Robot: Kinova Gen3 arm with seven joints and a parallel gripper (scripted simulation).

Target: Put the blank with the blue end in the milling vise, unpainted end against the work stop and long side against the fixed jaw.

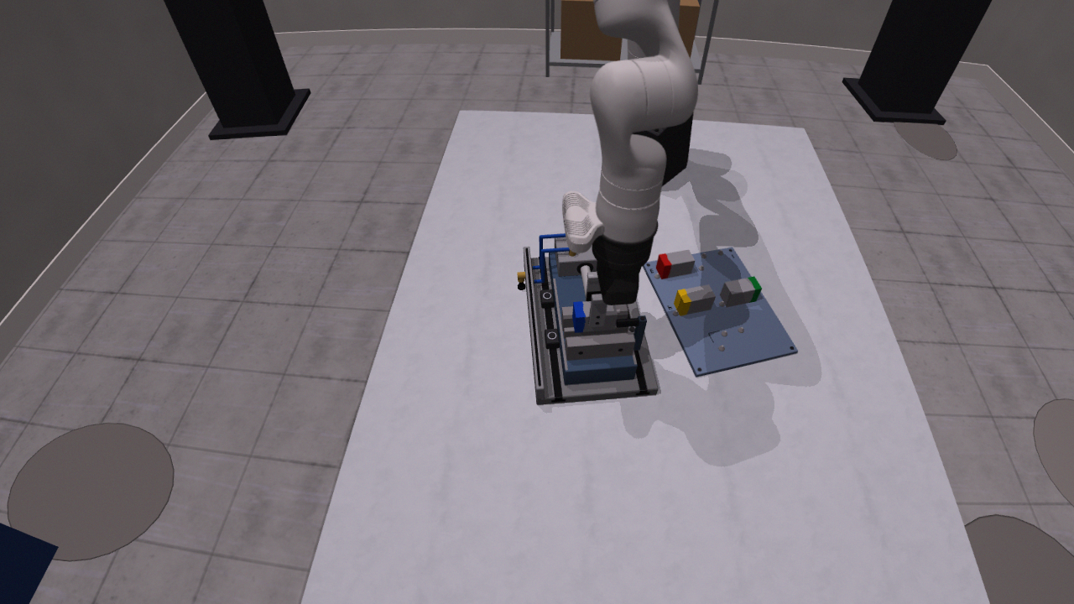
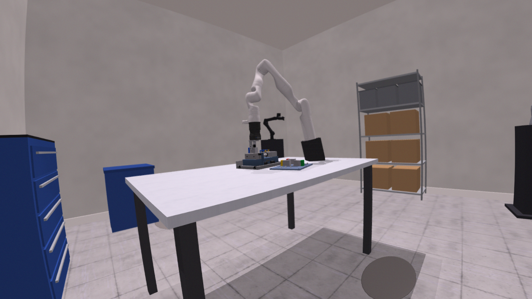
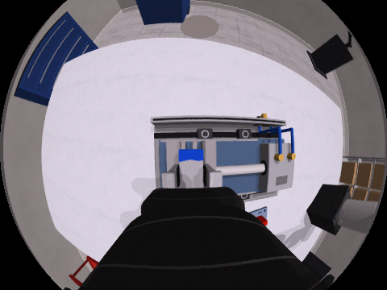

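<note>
My hand is 2 cm above the blue-ended blank. Also, from my hand: vise base rail 7 cm behind, 9 cm to the right, 10 cm below; then work stop rod 1 cm behind, 5 cm to the left, 5 cm below; then fixed jaw 3 cm ahead, 1 cm to the left, 6 cm below.
</note>
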